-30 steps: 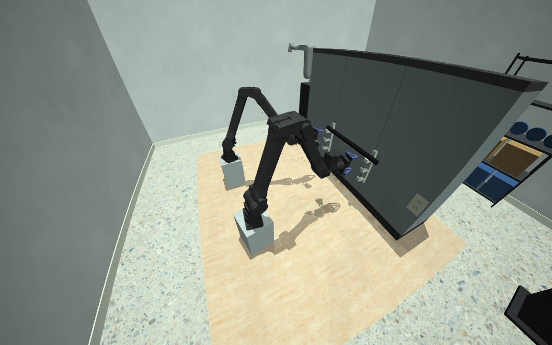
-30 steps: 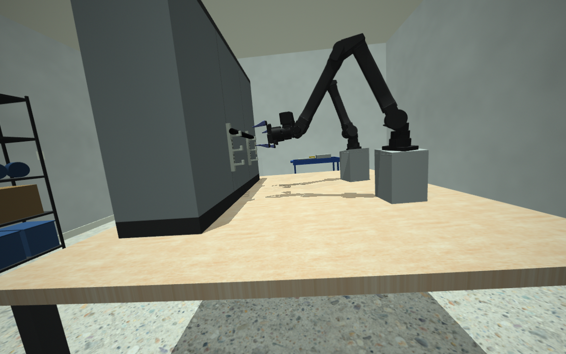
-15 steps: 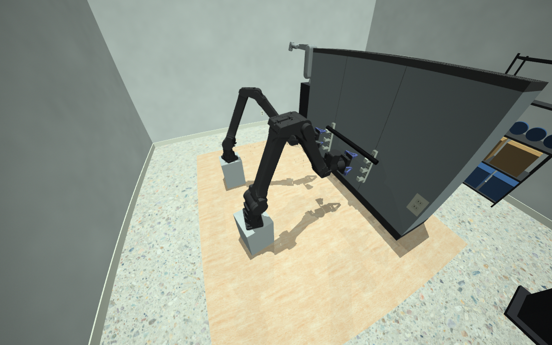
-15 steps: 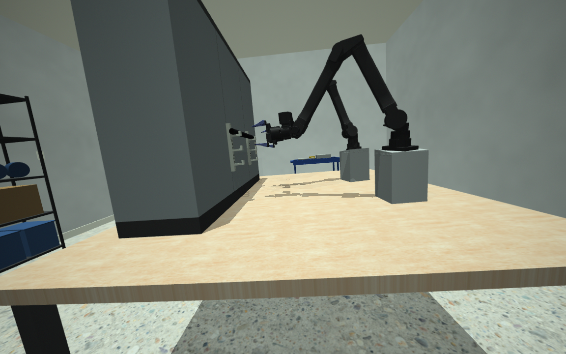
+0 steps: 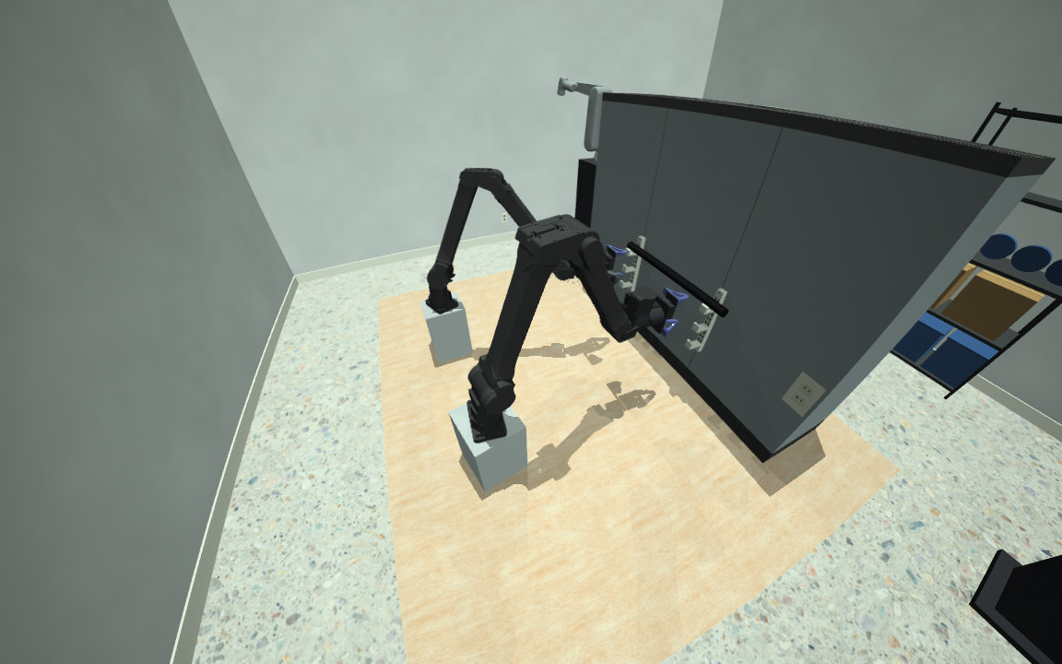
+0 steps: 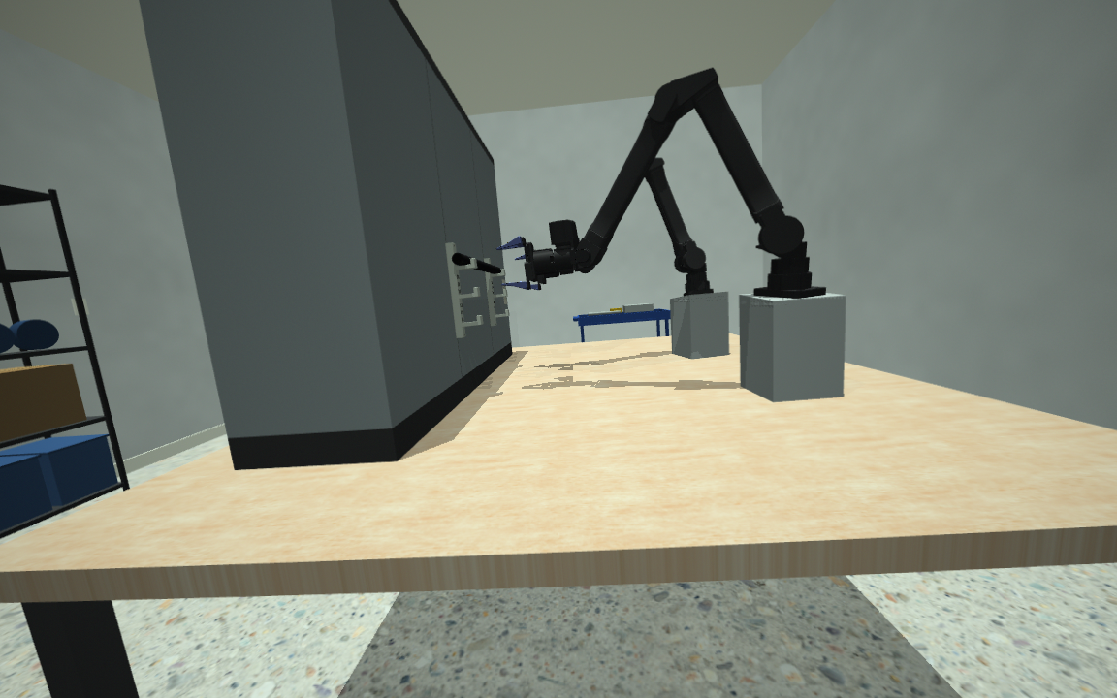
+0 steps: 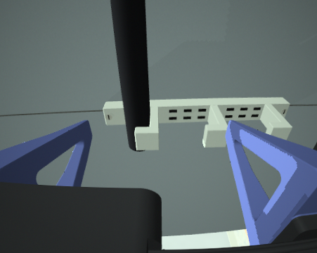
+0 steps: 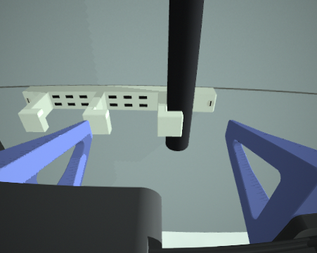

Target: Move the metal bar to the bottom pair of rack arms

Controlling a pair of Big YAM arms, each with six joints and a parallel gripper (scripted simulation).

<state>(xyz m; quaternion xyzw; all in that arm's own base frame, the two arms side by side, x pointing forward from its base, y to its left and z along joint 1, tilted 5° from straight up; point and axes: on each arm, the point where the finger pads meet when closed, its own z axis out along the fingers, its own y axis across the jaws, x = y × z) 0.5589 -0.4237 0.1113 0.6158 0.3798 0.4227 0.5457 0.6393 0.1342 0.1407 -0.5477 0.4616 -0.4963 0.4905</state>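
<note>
Now: left hand 160 mm to the left of the metal bar, 90 mm short of it and 20 mm below it. From my left hand the other things lie so: grey wall panel (270 mm ahead, 150 mm to the right, 100 mm above).
My right hand is 10 cm short of the metal bar, 16 cm to the right of it and 2 cm below it. The rest, counted from my right hand: grey wall panel 29 cm ahead, 17 cm to the left, 9 cm above.
</note>
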